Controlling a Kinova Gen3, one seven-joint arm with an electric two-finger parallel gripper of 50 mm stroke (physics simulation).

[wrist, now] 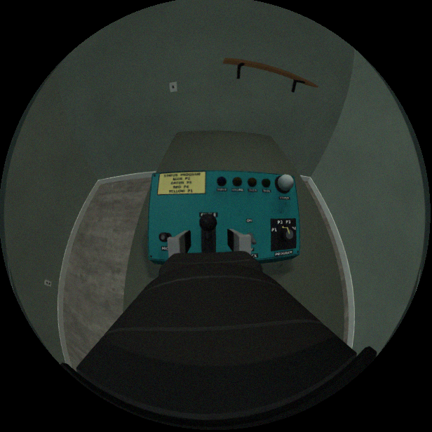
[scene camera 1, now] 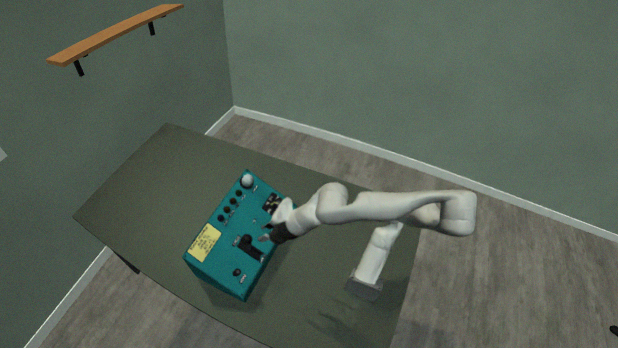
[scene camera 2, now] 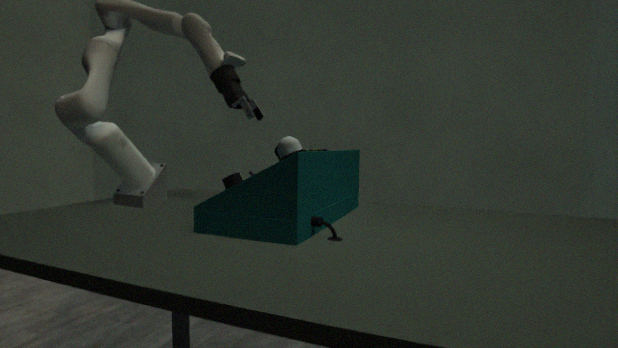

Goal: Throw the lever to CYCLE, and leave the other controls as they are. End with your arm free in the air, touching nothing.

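Frame: origin at the arm's base, x right, y ahead, z up, level; centimetres.
Where they show: gripper, between the fingertips: (scene camera 1: 263,233) (scene camera 2: 256,118); arm's base, origin of its link: (scene camera 1: 365,277) (scene camera 2: 142,178).
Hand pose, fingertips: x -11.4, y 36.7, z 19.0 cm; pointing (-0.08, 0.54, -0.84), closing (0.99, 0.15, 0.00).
Observation:
Each offset is from my fingertips to the top centre of the thing. "pt": to the spot under its first point.
The teal console (scene camera 1: 220,256) (scene camera 2: 250,215) (wrist: 175,210) stands on the table. The lever's black ball knob @[dx -1.3, dy +7.8, dz -7.6 cm] (scene camera 1: 245,240) (wrist: 208,223) is at the CYCLE end of its dark slot and partly covers the CYCLE label in the wrist view. My gripper (scene camera 1: 265,232) (scene camera 2: 254,115) (wrist: 208,237) is open and empty, in the air above the console and apart from the lever. The program knob @[dx +22.6, dy +10.0, dz -14.2 cm] (scene camera 2: 232,180) (wrist: 289,233) is at the right of the panel in the wrist view. The MODE control @[dx -13.2, dy +5.9, dz -13.5 cm] (scene camera 1: 237,272) (wrist: 164,237) is at the left. A finger partly hides the CHECK toggle.
A pale dome @[pt dx +20.4, dy +23.4, dz -6.7 cm] (scene camera 1: 247,180) (scene camera 2: 289,146) (wrist: 285,183) rises from the panel's upper corner, beside several dark lamps. A yellow label @[pt dx -12.0, dy +21.2, dz -10.8 cm] (scene camera 1: 204,243) (wrist: 181,183) lies on the panel. A black cable @[pt dx +18.7, dy +33.1, dz -25.4 cm] (scene camera 2: 330,229) leaves the console's back. A wooden rail (scene camera 1: 115,34) (wrist: 270,70) is on the wall.

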